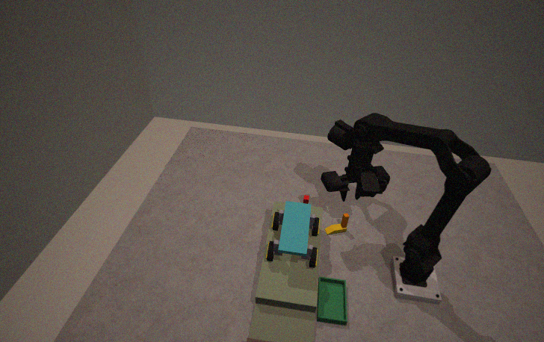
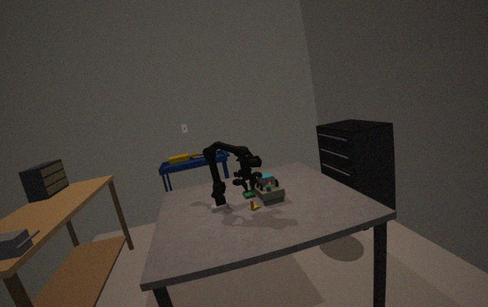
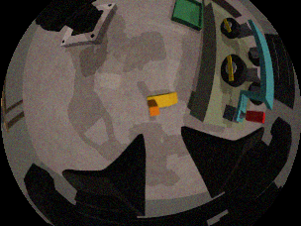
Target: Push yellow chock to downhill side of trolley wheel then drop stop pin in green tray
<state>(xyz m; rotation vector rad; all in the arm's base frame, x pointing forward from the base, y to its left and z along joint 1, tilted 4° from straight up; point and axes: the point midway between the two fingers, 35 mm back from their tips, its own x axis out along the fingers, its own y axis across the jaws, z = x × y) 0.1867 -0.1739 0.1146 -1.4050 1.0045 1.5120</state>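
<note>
Now: gripper tip 20 mm short of the yellow chock, 10 mm to the right of it and 110 mm above it. The rest, counted from my gripper tip: green tray: 40 mm ahead, 260 mm to the left, 140 mm below; red-headed stop pin: 130 mm ahead, 40 mm to the left; trolley: 150 mm ahead, 150 mm to the left, 20 mm below.
</note>
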